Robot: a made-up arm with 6 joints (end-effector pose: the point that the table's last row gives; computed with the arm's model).
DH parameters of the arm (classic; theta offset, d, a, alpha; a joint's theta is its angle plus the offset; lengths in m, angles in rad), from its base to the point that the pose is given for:
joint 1: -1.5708 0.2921 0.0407 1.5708
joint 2: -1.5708 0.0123 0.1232 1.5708
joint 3: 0 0.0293 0.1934 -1.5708
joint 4: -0.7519 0 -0.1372 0
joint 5: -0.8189 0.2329 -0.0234 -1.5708
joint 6: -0.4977 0 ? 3.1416
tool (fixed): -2.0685 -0.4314 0 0
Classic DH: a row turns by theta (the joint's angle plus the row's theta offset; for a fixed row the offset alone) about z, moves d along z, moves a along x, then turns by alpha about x.
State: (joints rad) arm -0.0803 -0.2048 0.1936 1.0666 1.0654 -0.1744
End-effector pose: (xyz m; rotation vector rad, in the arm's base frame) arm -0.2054 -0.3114 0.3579 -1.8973 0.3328 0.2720
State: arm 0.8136 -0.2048 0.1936 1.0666 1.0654 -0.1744
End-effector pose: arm 0.1141 -0.3552 0.3579 -1.9413 -0.5442 0.8563
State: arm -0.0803 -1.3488 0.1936 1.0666 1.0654 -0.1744
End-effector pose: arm -0.1968 -0.2040 0.0588 -0.7801 0.0660 0.2850
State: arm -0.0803 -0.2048 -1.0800 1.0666 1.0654 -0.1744
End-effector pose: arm -0.3163 -0.2343 0.0309 -1.7431 -0.2654 -1.0819
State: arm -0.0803 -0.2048 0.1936 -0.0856 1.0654 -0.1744
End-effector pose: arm -0.3100 -0.3896 -0.1705 -0.7463 0.2618 0.2000
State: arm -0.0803 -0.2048 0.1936 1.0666 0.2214 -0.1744
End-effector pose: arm -0.2730 -0.3251 0.0089 -1.0535 0.2856 0.2227
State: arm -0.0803 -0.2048 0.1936 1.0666 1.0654 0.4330
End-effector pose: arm -0.2227 -0.3082 0.3683 -1.9030 -0.2489 -0.1364
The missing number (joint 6, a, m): -0.0341
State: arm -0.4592 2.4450 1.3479 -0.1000 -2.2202 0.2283
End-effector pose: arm -0.0014 -0.1927 0.0140 -0.2341 -1.0341 -1.5534
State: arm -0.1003 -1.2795 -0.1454 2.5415 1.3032 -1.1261
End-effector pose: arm -0.2063 0.1710 0.7139 -2.0168 1.6198 0.2820
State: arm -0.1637 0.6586 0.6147 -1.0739 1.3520 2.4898
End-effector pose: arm -0.6749 -0.4213 0.0428 -1.2737 -0.7963 -2.4108
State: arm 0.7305 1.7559 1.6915 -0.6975 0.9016 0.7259
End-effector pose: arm -0.5480 -0.2378 0.5033 -1.9663 0.0826 -1.3423
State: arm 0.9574 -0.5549 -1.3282 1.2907 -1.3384 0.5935
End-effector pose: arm 0.0298 0.4992 -0.0783 1.2690 -0.5698 -0.0348
